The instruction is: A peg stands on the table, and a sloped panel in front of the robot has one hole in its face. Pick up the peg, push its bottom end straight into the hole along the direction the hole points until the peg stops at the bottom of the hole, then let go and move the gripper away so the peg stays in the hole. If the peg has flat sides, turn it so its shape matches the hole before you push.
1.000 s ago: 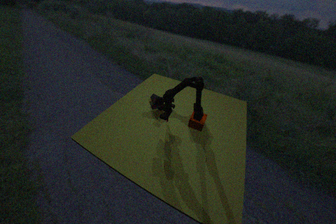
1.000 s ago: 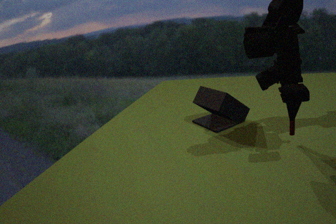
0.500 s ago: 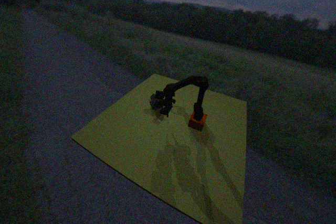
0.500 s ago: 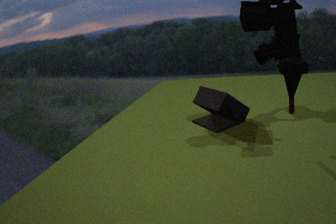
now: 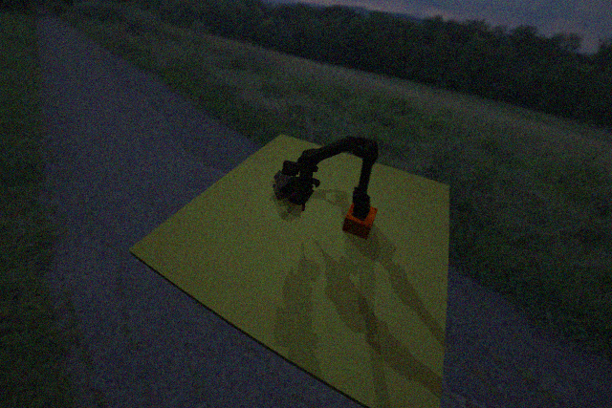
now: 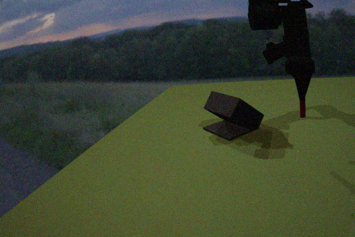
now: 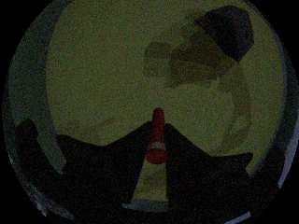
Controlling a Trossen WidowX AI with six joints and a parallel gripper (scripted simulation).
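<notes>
Now: gripper tip 220 mm short of the dark sloped panel, 140 mm to the left of it and 80 mm above it. Also, from my gripper tip: red peg 20 mm above.
</notes>
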